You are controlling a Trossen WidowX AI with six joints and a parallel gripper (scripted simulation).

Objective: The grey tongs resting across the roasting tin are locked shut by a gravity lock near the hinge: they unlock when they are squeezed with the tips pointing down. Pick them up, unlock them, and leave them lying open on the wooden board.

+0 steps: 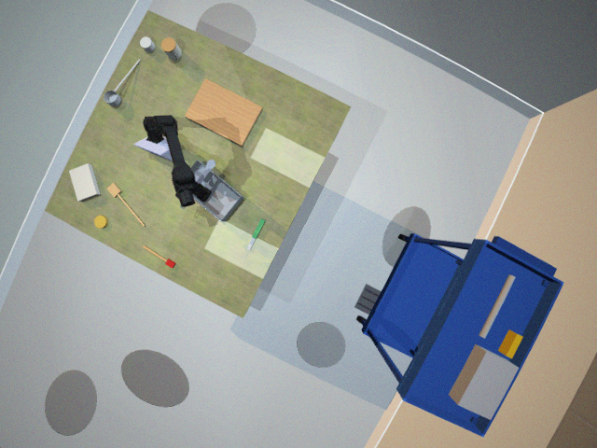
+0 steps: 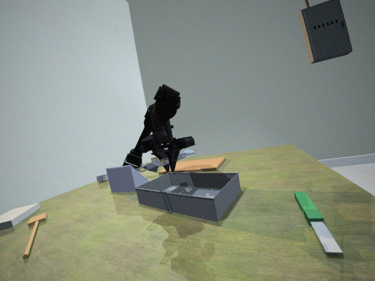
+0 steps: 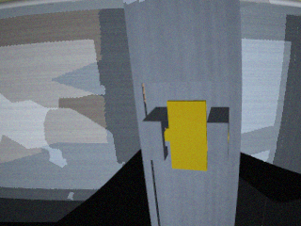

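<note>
My gripper tip is 40 mm below the yellow lock piece and 20 mm to the left of it. Also, from my gripper tip: roasting tin: 70 mm below, 40 mm ahead, 10 mm to the left; green-handled knife: 340 mm ahead, 140 mm to the right, 90 mm below; wooden board: 430 mm to the left, 90 mm below, 60 mm behind.
</note>
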